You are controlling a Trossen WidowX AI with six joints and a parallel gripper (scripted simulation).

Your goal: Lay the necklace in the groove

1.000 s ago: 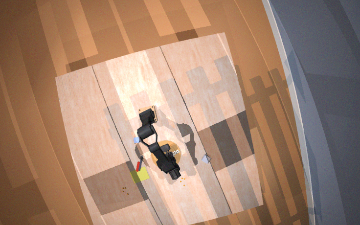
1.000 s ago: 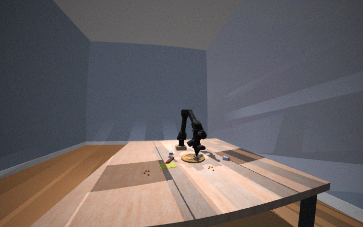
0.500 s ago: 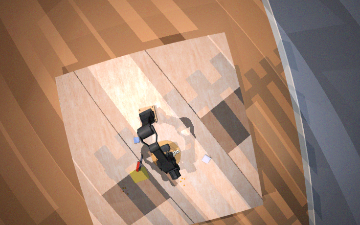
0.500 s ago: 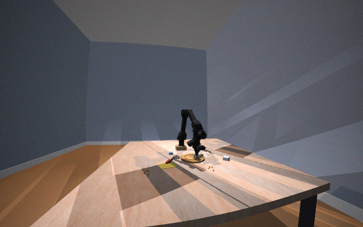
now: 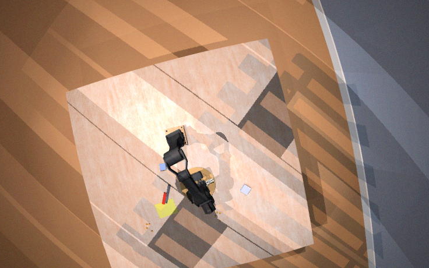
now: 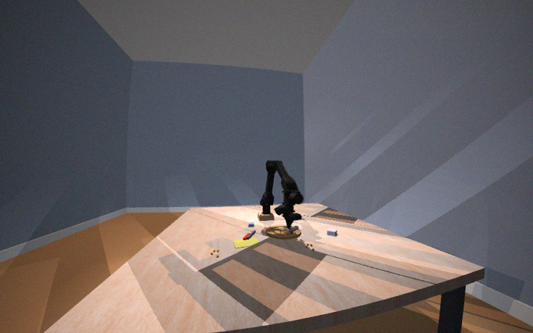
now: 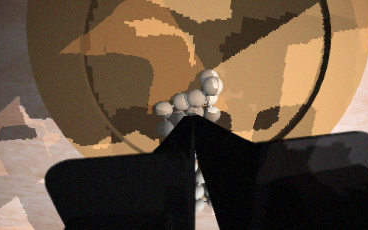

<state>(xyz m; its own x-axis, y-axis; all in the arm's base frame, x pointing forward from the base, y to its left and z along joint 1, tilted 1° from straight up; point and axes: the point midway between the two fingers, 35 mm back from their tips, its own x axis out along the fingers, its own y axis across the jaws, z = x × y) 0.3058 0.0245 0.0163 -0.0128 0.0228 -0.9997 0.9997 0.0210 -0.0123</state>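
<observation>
Now: the round bead board 1 cm behind my gripper tip, 3 cm to the right of it and 2 cm below it. Round my gripper tip: grey block: 12 cm ahead, 21 cm to the left, 1 cm below; then blue block: 19 cm behind, 17 cm to the right, 2 cm below; then red marker: 2 cm behind, 23 cm to the right, 2 cm below.
</observation>
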